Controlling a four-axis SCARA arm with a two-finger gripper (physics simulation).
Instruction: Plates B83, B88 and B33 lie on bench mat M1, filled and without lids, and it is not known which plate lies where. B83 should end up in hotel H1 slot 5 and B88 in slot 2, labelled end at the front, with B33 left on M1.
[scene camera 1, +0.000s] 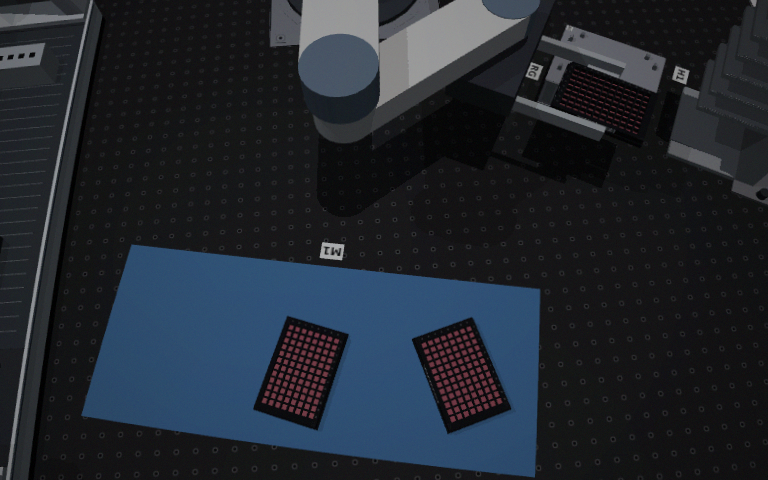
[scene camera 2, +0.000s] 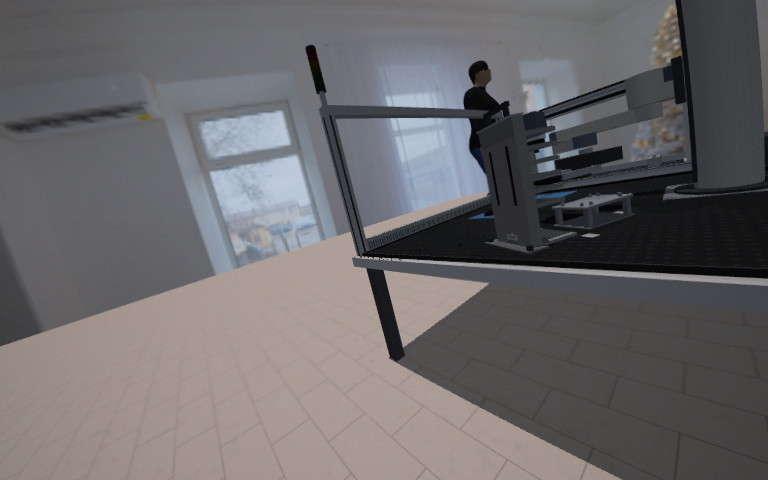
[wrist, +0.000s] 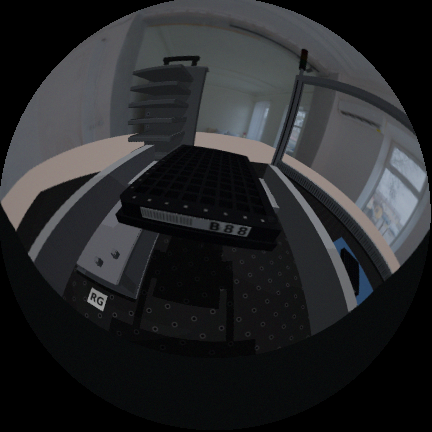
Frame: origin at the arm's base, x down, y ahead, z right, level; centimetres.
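Seen in the pictures: gripper, fingertip midpoint: (scene camera 1: 613, 101) (scene camera 2: 549, 178) (wrist: 209, 160); arm's base, origin of the base link: (scene camera 2: 727, 189).
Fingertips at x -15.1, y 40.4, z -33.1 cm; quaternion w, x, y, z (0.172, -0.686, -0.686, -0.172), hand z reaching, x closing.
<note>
Pixels of each thing's middle, then the offset from my fingertips to it.
- plate B88, body centre: (wrist: 207, 172) (scene camera 1: 604, 102) (scene camera 2: 551, 180) dx +0.7, dy -0.4, dz +0.9 cm
- RG, body centre: (wrist: 114, 226) (scene camera 1: 602, 78) (scene camera 2: 591, 209) dx +10.3, dy -11.8, dz -4.8 cm
- Hotel H1, body centre: (wrist: 168, 114) (scene camera 2: 515, 176) dx -3.8, dy -0.5, dz -24.5 cm
- left plate, body centre: (scene camera 1: 301, 370) dx +12.8, dy +29.3, dz +43.1 cm
- right plate, body centre: (scene camera 1: 460, 373) (wrist: 349, 270) dx +12.8, dy +31.1, dz +22.7 cm
- RG tag, body centre: (wrist: 96, 298) (scene camera 1: 533, 71) dx +13.8, dy -16.8, dz +4.5 cm
- H1 tag, body centre: (scene camera 1: 680, 75) dx +13.8, dy -14.5, dz -20.4 cm
- frame post, body centre: (scene camera 2: 346, 187) (wrist: 288, 123) dx -13.9, dy +62.1, dz -37.4 cm
My gripper (scene camera 1: 612, 101) (wrist: 209, 160) is shut on plate B88 (scene camera 1: 631, 107) (wrist: 200, 182), held level above the bench by the regrip stand RG (scene camera 1: 642, 70) (wrist: 112, 252). The label B88 faces the wrist camera. Hotel H1 (scene camera 2: 512, 186) (wrist: 200, 100) stands beyond the held plate in the wrist view; its shelves show no plate there. Two filled, unlidded plates lie apart on mat M1 (scene camera 1: 186, 339): the left plate (scene camera 1: 301, 373) and the right plate (scene camera 1: 461, 376). Their labels cannot be read. In scene camera 2 the held plate cannot be made out clearly.
The arm (scene camera 1: 339, 84) reaches across behind mat M1. The RG tag (scene camera 1: 532, 71) (wrist: 97, 299) and H1 tag (scene camera 1: 680, 74) lie by their stations. A frame post (scene camera 2: 344, 181) rises at the bench corner. A person (scene camera 2: 480, 107) stands beyond the bench.
</note>
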